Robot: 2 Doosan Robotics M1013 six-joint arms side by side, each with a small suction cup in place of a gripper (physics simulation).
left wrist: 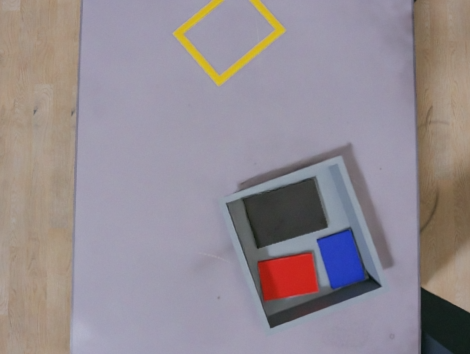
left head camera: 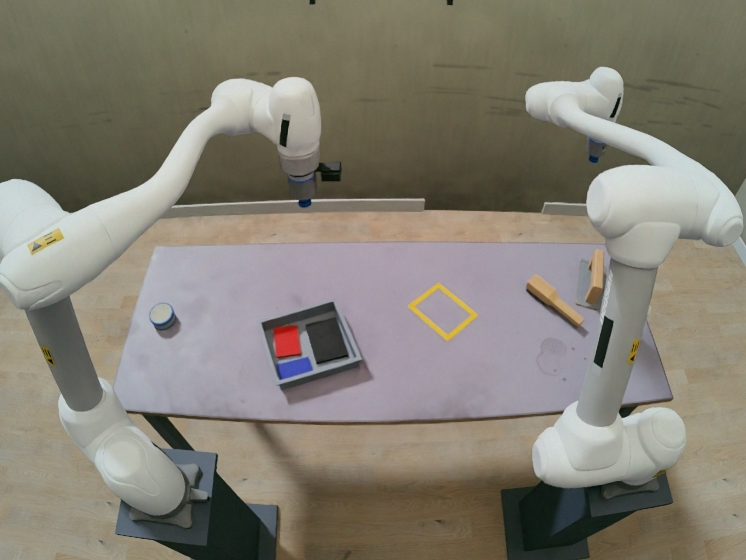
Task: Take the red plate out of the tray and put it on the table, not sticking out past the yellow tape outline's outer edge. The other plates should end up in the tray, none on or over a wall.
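Pixels of known places: left hand, tool point: (left head camera: 304, 203); right hand, tool point: (left head camera: 593, 159); left arm's base, link origin: (left head camera: 165, 493).
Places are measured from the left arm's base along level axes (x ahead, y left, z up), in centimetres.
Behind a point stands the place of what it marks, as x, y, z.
Note:
A grey tray (left head camera: 322, 373) @(38.1, -40.8, 2.4) (left wrist: 287, 177) @(50.6, -47.6, 5.0) stands on the table (left head camera: 210, 271) @(76.8, 0.1, 0.0) (left wrist: 150, 150) @(75.7, -52.4, 0.0). Inside it lie a red plate (left head camera: 286, 341) @(49.0, -29.6, 1.3) (left wrist: 288, 276) @(49.4, -29.7, 1.3), a blue plate (left head camera: 294, 367) @(40.4, -32.7, 1.3) (left wrist: 342, 259) @(39.5, -33.0, 1.3) and a larger black plate (left head camera: 327, 339) @(50.0, -41.5, 1.3) (left wrist: 286, 212) @(50.0, -41.4, 1.3), all apart from one another. The yellow tape outline (left head camera: 428, 323) @(56.6, -71.1, 0.1) (left wrist: 200, 57) @(66.7, -70.6, 0.1) is on the table, right of the tray in the head view. My left gripper (left head camera: 304, 203) is open, its cup bare, high above the table's far side. My right gripper (left head camera: 593, 159) is open, its cup bare, high at the upper right.
A round blue-and-white tin (left head camera: 162, 315) @(55.4, 11.4, 3.8) stands at the table's left. A wooden-handled brush (left head camera: 553, 299) @(62.3, -111.4, 4.1) and a wooden-handled tool with a metal blade (left head camera: 595, 277) @(67.7, -126.8, 8.6) lie at the right. My right arm's grey link hides part of the table's right end.

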